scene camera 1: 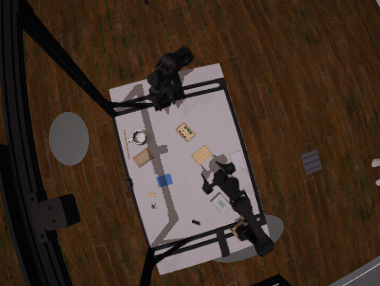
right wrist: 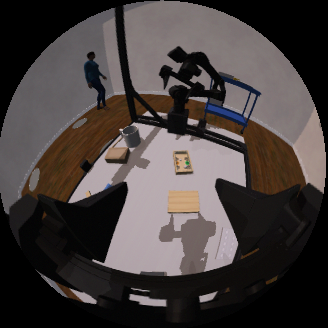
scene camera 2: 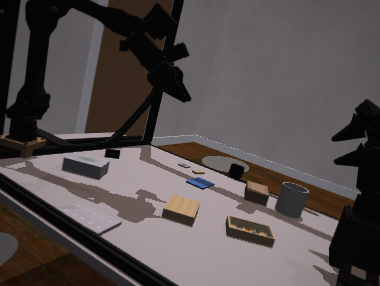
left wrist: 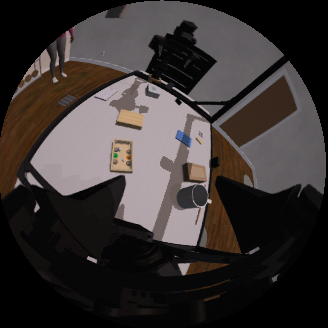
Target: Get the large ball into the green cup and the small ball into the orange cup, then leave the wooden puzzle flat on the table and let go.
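The wooden puzzle is a shallow tray lying flat on the table. Inside it are a green cup, an orange cup and several dark round cups. Two pale balls seem to lie between the cups, too small to place exactly. My left gripper is open and empty, raised near its own arm base, apart from the puzzle. My right gripper is open and empty, high above the table, beyond the slatted wooden block from the puzzle.
The slatted block lies near the puzzle. A grey mug and brown box stand to one side. A blue pad, grey box and white sheet also lie there.
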